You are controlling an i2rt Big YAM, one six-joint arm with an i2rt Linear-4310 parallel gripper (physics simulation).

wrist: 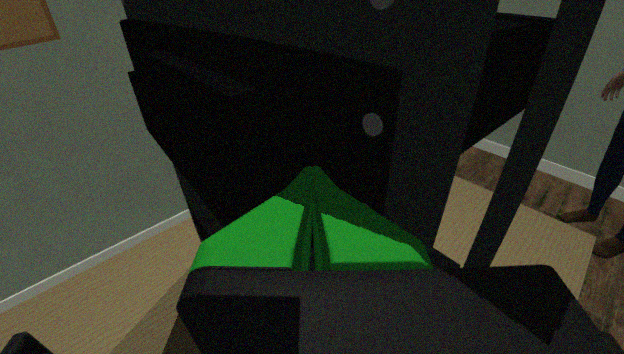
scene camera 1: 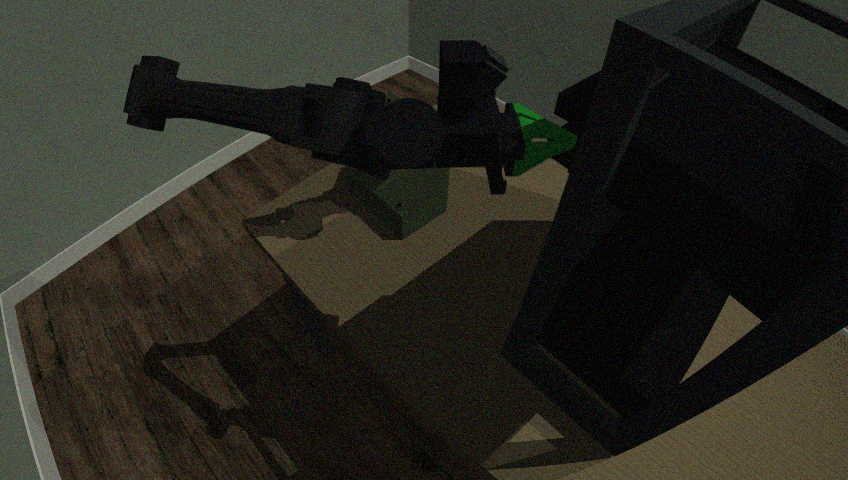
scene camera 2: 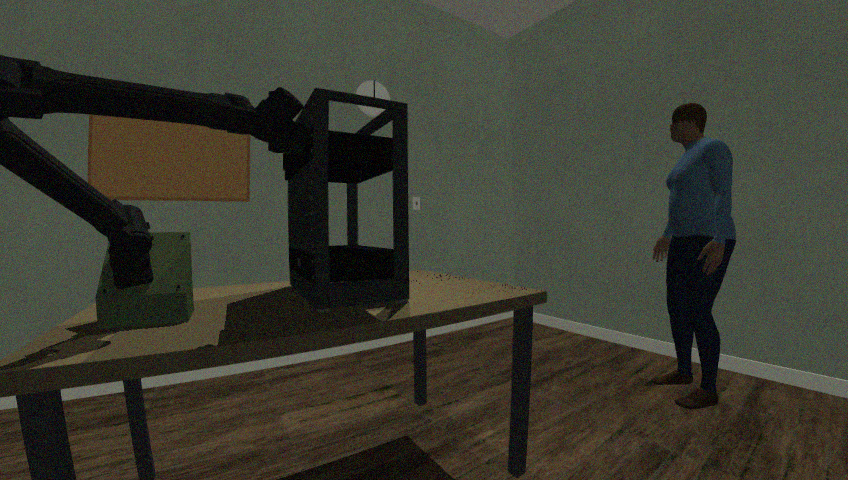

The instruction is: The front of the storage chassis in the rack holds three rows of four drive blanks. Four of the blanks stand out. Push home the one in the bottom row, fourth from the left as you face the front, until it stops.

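Frame: origin at the arm's base, x right, y ahead, z up, level; centimetres.
Seen in the pictures: gripper, fingertip midpoint: [wrist: 312, 178] [scene camera 1: 576, 141] [scene camera 2: 304, 145]; arm's base, origin of the base link: [scene camera 2: 132, 266].
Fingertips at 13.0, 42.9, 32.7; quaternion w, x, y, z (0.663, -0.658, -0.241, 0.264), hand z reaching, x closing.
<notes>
Offsets run from my fingertips to a thing's top centre, as dx, dy, dz. "spot": to the spot under its first point. Level surfaces: height alone.
My gripper [scene camera 1: 576, 140] [wrist: 312, 178] has green fingers that are shut with nothing between them. In the wrist view the fingertips overlap the dark chassis front @(spot: +0.2, -1.7, +3.6) [wrist: 280, 115]; whether they touch it cannot be told. The chassis front is almost black, so its rows and the separate drive blanks, the bottom row's fourth among them, cannot be made out. The rack [scene camera 1: 535, 285] [scene camera 2: 319, 237] [wrist: 425, 130] stands upright on the table. In scene camera 1 the fingertips are at its front side, by a dark part that juts out. In scene camera 2 the arm hides the fingers.
A pale round spot @(spot: +2.1, +1.2, +2.8) [wrist: 372, 124] shows on the rack's right upright in the wrist view. The green arm base [scene camera 1: 416, 199] [scene camera 2: 172, 267] stands on the table @(dz -46.9) [scene camera 1: 309, 255] [scene camera 2: 476, 291] in front of the rack. A person [scene camera 2: 699, 184] stands beyond the table.
</notes>
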